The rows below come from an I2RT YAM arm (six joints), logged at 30 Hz.
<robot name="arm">
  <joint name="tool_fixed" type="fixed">
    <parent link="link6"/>
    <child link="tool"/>
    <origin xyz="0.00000 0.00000 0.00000" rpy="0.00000 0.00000 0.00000"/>
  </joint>
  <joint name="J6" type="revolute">
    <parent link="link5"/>
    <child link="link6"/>
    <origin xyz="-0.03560 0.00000 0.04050" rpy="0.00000 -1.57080 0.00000"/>
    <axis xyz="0 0 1"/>
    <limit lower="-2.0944" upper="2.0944"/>
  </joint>
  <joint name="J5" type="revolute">
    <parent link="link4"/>
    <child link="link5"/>
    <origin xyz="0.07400 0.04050 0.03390" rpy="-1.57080 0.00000 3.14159"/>
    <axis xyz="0 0 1"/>
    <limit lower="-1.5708" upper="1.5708"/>
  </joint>
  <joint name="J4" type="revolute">
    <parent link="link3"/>
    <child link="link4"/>
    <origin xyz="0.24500 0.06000 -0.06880" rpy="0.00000 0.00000 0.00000"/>
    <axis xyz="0 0 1"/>
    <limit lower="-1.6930" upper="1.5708"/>
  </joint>
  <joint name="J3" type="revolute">
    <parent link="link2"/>
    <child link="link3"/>
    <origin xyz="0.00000 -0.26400 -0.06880" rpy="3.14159 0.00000 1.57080"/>
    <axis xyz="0 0 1"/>
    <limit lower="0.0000" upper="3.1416"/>
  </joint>
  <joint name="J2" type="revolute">
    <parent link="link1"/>
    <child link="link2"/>
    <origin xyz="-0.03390 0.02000 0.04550" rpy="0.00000 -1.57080 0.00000"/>
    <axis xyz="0 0 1"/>
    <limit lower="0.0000" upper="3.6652"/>
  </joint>
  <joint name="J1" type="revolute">
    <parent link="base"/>
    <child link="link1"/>
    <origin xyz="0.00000 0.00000 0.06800" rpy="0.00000 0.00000 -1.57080"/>
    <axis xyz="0 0 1"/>
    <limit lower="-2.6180" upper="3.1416"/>
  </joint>
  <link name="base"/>
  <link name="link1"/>
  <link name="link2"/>
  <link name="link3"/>
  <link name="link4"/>
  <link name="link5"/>
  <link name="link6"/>
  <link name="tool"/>
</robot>
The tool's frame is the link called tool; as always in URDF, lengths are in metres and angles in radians.
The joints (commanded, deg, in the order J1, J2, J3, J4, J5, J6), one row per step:
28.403, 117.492, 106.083, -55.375, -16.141, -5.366
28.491, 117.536, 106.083, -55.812, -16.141, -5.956
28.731, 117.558, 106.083, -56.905, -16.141, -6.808
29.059, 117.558, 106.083, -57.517, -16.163, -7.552
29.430, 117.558, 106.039, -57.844, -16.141, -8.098
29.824, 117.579, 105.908, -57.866, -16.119, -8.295
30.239, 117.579, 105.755, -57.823, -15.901, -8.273
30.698, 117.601, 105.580, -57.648, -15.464, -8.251
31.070, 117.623, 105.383, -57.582, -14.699, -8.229
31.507, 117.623, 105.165, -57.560, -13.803, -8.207
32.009, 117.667, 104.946, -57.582, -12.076, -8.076
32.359, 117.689, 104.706, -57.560, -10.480, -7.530
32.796, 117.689, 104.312, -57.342, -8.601, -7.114
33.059, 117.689, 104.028, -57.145, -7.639, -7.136
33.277, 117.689, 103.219, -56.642, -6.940, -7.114
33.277, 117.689, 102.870, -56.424, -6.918, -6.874
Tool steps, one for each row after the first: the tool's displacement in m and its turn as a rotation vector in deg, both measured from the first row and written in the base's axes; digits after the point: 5 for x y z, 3 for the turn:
-0.00090, 0.00027, -0.00064, -0.346, 0.173, 0.610
-0.00344, 0.00096, -0.00158, -1.035, 0.797, 1.608
-0.00564, 0.00260, -0.00200, -1.444, 1.033, 2.610
-0.00762, 0.00469, -0.00244, -1.738, 1.118, 3.461
-0.00931, 0.00713, -0.00328, -1.876, 1.175, 4.024
-0.01101, 0.00961, -0.00406, -2.108, 1.179, 4.341
-0.01261, 0.01238, -0.00505, -2.478, 1.008, 4.622
-0.01396, 0.01431, -0.00628, -3.179, 0.806, 4.698
-0.01569, 0.01648, -0.00750, -4.007, 0.575, 4.794
-0.01738, 0.01865, -0.00916, -5.539, 0.081, 4.563
-0.01852, 0.01990, -0.01069, -6.859, -0.245, 3.854
-0.01990, 0.02155, -0.01272, -8.393, -0.833, 3.245
-0.02078, 0.02263, -0.01411, -9.219, -1.235, 3.187
-0.02192, 0.02333, -0.01791, -9.938, -1.311, 3.156
-0.02213, 0.02318, -0.01953, -9.977, -1.126, 2.939

